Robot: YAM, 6 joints.
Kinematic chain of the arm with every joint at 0, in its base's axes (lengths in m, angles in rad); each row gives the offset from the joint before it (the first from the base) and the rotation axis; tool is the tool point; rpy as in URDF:
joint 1: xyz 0 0 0.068 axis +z
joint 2: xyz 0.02 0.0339 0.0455 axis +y
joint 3: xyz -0.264 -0.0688 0 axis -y
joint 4: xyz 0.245 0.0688 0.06 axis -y
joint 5: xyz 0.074 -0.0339 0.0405 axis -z
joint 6: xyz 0.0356 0 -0.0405 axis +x
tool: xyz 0 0 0 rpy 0 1.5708 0
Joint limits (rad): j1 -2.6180..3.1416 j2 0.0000..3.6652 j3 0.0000..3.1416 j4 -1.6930..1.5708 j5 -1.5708..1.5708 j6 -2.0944..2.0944
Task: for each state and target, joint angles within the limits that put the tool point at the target. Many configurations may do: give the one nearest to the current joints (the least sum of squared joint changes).
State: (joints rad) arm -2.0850 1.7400 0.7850 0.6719 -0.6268 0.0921
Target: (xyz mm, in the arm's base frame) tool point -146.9 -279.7 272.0
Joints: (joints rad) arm -2.1225 1.4350 0.7587 0.7101 -0.6488 0.0921
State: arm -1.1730 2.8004 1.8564 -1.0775 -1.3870 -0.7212
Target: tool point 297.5 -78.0 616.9
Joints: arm -0.3654 1.9126 2.7616 -0.4796 -1.2207 -0.7212
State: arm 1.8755 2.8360 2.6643 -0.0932 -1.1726 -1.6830
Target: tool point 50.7 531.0 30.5
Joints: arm 1.4120 2.7538 2.0717 -0.3989 -1.2595 -1.6830
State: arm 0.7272 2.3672 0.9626 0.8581 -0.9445 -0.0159
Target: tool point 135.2 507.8 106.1
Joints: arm 1.2594 2.5010 1.5802 0.8542 -0.8567 -0.0159
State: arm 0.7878 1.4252 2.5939 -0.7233 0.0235 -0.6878
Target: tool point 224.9 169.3 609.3
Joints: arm 0.6503 1.6836 2.5047 -0.6998 0.0400 -0.6878
